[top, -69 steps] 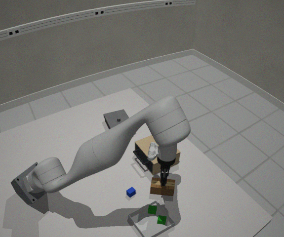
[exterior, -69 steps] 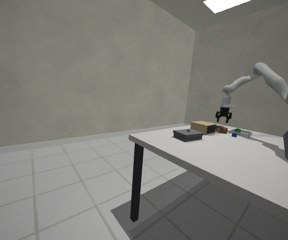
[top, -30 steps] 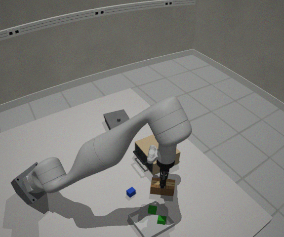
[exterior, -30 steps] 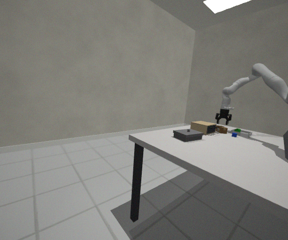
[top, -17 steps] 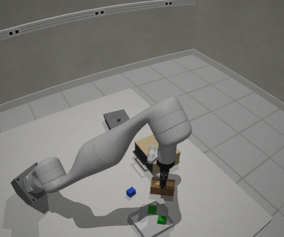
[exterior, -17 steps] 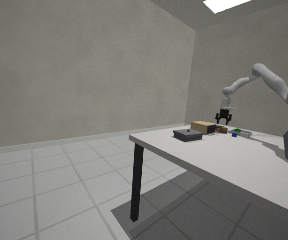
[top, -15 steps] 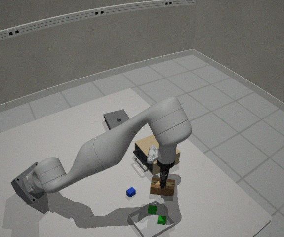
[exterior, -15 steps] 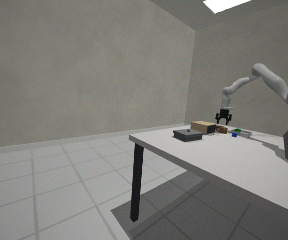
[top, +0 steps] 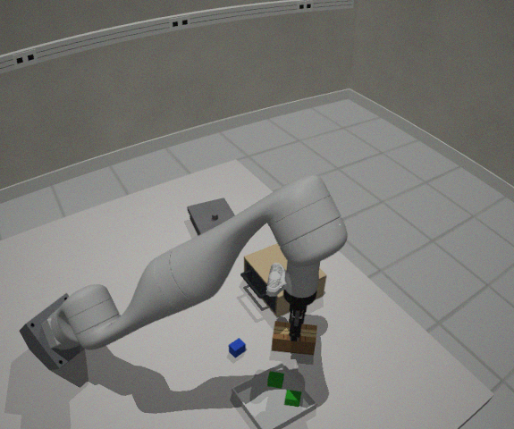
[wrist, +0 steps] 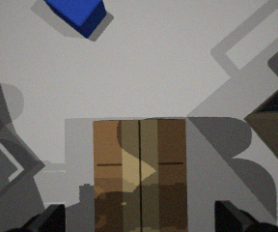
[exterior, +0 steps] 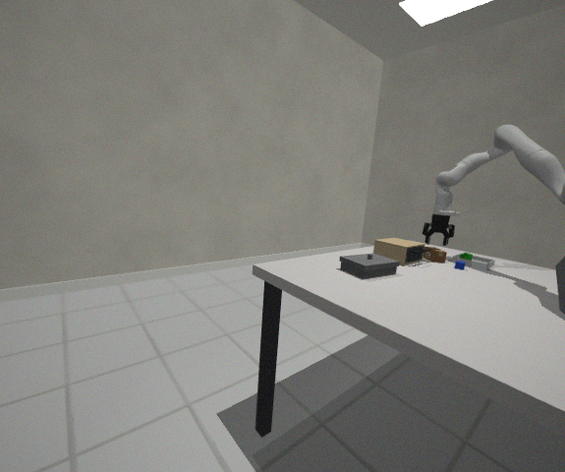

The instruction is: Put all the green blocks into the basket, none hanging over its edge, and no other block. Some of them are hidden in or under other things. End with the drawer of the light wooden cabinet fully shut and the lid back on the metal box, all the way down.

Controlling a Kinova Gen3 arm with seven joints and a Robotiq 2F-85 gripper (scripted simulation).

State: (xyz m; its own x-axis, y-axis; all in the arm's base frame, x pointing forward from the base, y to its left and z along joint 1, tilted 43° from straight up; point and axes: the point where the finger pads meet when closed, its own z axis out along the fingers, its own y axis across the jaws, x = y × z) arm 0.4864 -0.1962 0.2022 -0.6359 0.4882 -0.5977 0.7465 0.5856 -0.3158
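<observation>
Right now the darker brown wooden box is 50 mm below my hand. Also, from my hand: grey basket: 160 mm behind, 100 mm to the right, 70 mm below; blue block: 120 mm behind, 80 mm to the left, 70 mm below; red block: 70 mm below, 20 mm to the right, 20 mm ahead.
</observation>
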